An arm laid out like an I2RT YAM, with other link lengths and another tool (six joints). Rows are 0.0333 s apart.
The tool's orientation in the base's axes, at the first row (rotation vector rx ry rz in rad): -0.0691 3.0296 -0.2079
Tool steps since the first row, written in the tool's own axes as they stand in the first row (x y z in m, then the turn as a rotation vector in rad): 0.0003 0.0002 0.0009 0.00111 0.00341 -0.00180; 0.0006 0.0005 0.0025 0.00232 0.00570 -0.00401; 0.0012 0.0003 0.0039 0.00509 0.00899 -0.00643; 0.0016 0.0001 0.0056 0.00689 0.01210 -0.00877; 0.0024 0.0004 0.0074 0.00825 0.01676 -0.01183; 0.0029 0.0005 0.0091 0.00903 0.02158 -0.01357; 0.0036 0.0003 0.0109 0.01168 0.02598 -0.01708; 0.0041 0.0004 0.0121 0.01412 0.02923 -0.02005; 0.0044 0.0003 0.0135 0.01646 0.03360 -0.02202; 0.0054 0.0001 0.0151 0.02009 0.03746 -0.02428; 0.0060 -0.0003 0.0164 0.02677 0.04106 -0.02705; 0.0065 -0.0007 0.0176 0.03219 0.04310 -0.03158; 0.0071 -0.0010 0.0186 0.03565 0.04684 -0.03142
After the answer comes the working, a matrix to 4 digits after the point.
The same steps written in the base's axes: -0.0002 0.0001 -0.0009 -0.00143 0.00356 0.00119; -0.0003 0.0001 -0.0026 -0.00295 0.00606 0.00293; -0.0008 -0.0003 -0.0040 -0.00609 0.00949 0.00458; -0.0010 -0.0007 -0.0057 -0.00824 0.01279 0.00627; -0.0016 -0.0007 -0.0076 -0.01010 0.01774 0.00850; -0.0019 -0.0009 -0.0093 -0.01124 0.02270 0.00947; -0.0024 -0.0014 -0.0111 -0.01442 0.02738 0.01206; -0.0028 -0.0014 -0.0124 -0.01728 0.03087 0.01429; -0.0029 -0.0017 -0.0138 -0.01999 0.03534 0.01539; -0.0038 -0.0022 -0.0154 -0.02398 0.03927 0.01671; -0.0042 -0.0028 -0.0167 -0.03105 0.04285 0.01827; -0.0046 -0.0034 -0.0179 -0.03700 0.04519 0.02191; -0.0050 -0.0039 -0.0189 -0.04056 0.04869 0.02088
The tool's axes in the first row as the columns of a matrix, in the base's axes (rounded; the answer above uses it unrounded):
-0.9936 -0.0381 0.1067
-0.0524 0.9896 -0.1338
-0.1005 -0.1385 -0.9852

